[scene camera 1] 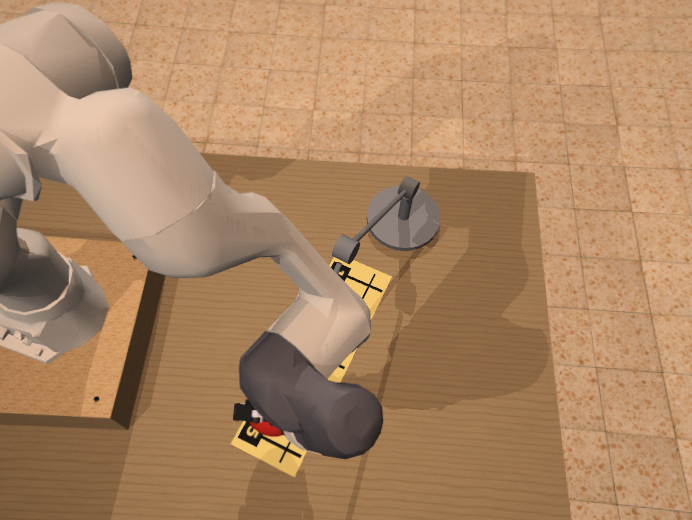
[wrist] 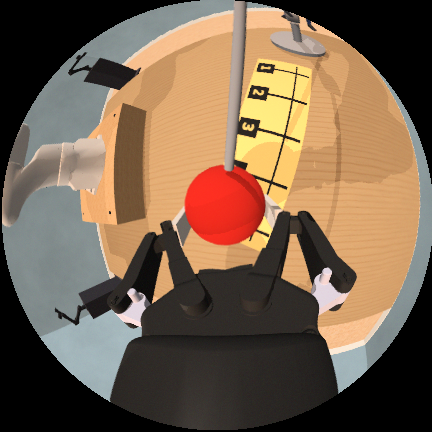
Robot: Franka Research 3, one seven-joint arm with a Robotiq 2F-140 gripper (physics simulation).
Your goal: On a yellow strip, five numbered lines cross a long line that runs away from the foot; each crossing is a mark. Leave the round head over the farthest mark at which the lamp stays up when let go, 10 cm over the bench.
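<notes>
The lamp's round red head (scene camera 1: 266, 429) (wrist: 225, 205) is between the fingers of my gripper (scene camera 1: 271, 427) (wrist: 225, 208), which is shut on it. The arm and hand hide much of the head in the scene view. The lamp's grey rod (wrist: 236, 90) runs from the head back toward the round grey foot (scene camera 1: 385, 229) (wrist: 307, 48). The lamp's joints (scene camera 1: 409, 188) (scene camera 1: 346, 249) are bent. The yellow strip (scene camera 1: 254, 451) (wrist: 265, 155) lies under the head. In the scene view the head appears beside the number 5; in the wrist view it covers part of the strip's far end. Its exact height cannot be told.
The robot's base stands on a raised wooden block (scene camera 1: 111, 357) (wrist: 131, 165) at the left. Two dark box-shaped devices (wrist: 111, 73) (wrist: 100, 297) show beyond the bench's left edge in the wrist view. The bench (scene camera 1: 475, 447) ends at the right, with tiled floor beyond.
</notes>
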